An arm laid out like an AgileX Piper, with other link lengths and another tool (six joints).
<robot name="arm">
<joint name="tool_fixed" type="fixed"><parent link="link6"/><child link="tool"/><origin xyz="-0.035 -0.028 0.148" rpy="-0.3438 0 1.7"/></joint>
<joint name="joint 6" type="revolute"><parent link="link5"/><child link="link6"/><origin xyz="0 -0.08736 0" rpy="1.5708 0 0"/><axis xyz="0 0 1"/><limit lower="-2.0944" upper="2.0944"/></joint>
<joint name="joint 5" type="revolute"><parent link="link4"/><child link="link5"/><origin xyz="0 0 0" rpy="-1.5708 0 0"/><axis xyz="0 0 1"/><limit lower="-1.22" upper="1.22"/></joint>
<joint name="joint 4" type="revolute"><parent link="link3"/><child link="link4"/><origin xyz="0.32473 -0.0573 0" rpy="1.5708 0 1.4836"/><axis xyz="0 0 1"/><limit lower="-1.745" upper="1.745"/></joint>
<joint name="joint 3" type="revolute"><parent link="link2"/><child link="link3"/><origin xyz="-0.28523 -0.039 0"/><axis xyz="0 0 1"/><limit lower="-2.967" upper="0"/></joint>
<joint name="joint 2" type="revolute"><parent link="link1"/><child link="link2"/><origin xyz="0 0 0" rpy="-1.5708 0 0"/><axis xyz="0 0 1"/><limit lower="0" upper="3.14"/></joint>
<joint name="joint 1" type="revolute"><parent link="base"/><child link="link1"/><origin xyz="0 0 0.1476"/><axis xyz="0 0 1"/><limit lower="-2.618" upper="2.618"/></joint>
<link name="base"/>
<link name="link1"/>
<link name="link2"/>
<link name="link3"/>
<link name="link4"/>
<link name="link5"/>
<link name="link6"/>
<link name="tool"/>
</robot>
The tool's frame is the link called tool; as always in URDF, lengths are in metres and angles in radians.
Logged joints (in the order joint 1, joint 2, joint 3, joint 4, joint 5, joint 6), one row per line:
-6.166, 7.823, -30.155, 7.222, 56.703, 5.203
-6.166, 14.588, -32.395, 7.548, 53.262, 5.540
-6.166, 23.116, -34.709, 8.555, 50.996, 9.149
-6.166, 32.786, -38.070, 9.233, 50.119, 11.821
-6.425, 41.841, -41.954, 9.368, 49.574, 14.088
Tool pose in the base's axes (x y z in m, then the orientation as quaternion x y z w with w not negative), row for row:
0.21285, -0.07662, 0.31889, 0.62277, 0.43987, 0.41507, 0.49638
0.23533, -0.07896, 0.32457, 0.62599, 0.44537, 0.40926, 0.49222
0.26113, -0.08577, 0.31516, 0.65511, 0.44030, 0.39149, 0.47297
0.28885, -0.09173, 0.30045, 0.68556, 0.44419, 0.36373, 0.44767
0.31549, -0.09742, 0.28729, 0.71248, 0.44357, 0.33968, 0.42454
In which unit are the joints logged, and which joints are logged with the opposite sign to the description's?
The joints are logged in degrees. Opposite sign: joint 4.
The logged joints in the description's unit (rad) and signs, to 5 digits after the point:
-0.10762, 0.13654, -0.52630, -0.12605, 0.98965, 0.09081
-0.10762, 0.25461, -0.56540, -0.13174, 0.92960, 0.09669
-0.10762, 0.40345, -0.60579, -0.14931, 0.89005, 0.15968
-0.10762, 0.57222, -0.66445, -0.16115, 0.87474, 0.20632
-0.11214, 0.73026, -0.73224, -0.16350, 0.86523, 0.24588

